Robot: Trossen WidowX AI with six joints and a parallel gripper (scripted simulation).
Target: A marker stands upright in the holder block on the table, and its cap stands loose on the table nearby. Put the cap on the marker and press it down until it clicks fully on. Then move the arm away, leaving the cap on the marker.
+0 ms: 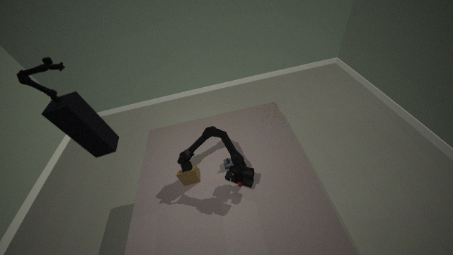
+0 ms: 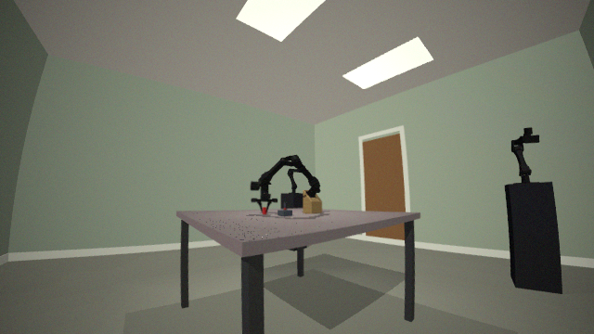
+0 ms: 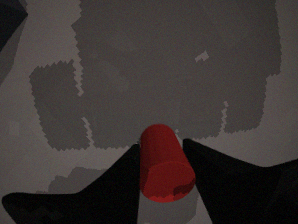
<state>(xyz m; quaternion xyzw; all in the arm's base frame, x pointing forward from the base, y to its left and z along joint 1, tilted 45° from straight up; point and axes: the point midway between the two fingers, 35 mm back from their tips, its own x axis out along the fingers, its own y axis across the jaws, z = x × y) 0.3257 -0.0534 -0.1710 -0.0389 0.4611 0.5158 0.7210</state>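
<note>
Right now my gripper tip is 180 mm to the right of the holder block, 30 mm past it and 10 mm below it. From my gripper tip the other things lie so: red cap (10 mm above).
</note>
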